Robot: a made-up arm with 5 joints.
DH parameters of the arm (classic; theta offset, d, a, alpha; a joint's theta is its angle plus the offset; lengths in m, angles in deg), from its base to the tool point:
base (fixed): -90 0.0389 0 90
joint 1: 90 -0.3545 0.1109 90
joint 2: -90 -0.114 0.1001 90
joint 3: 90 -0.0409 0.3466 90
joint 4: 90 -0.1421 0.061 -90
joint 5: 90 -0.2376 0.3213 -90
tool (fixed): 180 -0.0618 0 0
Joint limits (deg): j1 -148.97..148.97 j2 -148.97..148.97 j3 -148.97..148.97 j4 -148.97..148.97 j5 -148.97..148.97
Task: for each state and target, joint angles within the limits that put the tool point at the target. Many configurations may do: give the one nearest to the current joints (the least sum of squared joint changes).
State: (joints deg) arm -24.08 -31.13 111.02 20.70 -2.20
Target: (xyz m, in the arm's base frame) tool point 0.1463 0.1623 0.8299
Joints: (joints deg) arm -55.95 -49.67 109.50 11.58 17.28
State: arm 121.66 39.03 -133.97 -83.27 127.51
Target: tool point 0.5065 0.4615 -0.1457
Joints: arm 100.58 17.92 -128.04 -82.36 106.08
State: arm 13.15 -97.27 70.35 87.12 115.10
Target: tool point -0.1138 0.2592 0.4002
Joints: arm 17.10 -54.53 79.25 90.97 100.63
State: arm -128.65 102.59 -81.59 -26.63 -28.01
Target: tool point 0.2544 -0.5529 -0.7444
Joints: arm -131.54 101.98 -93.27 -33.20 -33.85
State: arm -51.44 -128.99 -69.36 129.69 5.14
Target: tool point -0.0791 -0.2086 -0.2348
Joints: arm -52.25 -139.16 -88.98 108.68 29.24
